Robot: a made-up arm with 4 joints.
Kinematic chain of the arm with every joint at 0, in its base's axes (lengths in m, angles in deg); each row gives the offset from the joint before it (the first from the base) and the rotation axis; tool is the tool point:
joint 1: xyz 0 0 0.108 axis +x
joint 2: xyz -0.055 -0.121 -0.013 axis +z
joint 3: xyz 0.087 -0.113 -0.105 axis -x
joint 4: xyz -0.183 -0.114 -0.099 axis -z
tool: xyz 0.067 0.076 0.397
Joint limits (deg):
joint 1: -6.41..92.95
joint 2: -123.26..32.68
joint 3: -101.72..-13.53
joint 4: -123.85..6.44
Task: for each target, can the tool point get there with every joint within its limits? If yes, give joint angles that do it. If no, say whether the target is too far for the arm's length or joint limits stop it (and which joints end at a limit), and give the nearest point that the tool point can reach.
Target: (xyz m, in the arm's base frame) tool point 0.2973 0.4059 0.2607
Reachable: no: joint limits stop it (at a limit: joint 1, joint 2, joint 3) | nearest point -0.1578 0.1816 0.2459 | short by 0.508 m
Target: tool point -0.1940 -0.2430 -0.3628
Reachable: yes | joints 60.21 3.75 -63.91 -84.63
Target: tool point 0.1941 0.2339 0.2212
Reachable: no: joint limits stop it (at a limit: joint 1, joint 2, joint 3) | nearest point -0.1510 0.1623 0.2520 | short by 0.354 m
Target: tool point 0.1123 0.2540 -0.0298
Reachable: no: joint limits stop it (at a limit: joint 1, joint 2, joint 3, joint 4) | nearest point 0.1409 0.2472 -0.3450 | short by 0.317 m
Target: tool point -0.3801 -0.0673 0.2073
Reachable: yes | joints 11.19 -79.19 -36.25 -63.36
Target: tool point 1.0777 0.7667 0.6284
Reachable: no: too far | nearest point -0.1546 0.1743 0.2483 | short by 1.419 m
